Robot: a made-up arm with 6 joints.
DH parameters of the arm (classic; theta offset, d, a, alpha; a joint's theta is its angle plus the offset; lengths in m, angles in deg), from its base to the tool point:
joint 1: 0 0.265 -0.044 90
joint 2: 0 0.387 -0.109 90
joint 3: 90 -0.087 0.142 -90
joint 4: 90 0.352 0.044 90
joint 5: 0 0.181 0.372 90
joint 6: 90 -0.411 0.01 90
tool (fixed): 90 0.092 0 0
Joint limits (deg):
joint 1: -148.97..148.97
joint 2: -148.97..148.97
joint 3: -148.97..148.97
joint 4: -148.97..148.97
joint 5: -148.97..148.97
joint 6: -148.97..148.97
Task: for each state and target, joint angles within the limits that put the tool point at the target. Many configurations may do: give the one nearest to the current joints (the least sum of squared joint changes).
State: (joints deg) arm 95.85 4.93 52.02 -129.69 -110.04 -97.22
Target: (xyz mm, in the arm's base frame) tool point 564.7 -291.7 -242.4
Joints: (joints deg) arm 93.37 24.27 61.38 -140.23 -83.97 -99.17
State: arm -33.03 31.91 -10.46 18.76 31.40 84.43
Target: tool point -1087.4 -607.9 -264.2
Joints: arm -17.61 46.09 -8.66 15.40 40.20 87.72
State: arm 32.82 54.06 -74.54 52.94 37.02 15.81
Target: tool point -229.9 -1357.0 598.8
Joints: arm 8.17 19.13 -72.00 36.84 25.94 19.60
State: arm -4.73 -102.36 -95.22 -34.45 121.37 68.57
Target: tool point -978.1 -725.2 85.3
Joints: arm -34.62 -97.44 -95.44 -22.67 85.47 59.32
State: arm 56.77 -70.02 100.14 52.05 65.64 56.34
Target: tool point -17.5 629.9 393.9
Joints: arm 26.03 -70.54 110.34 61.73 47.31 59.82
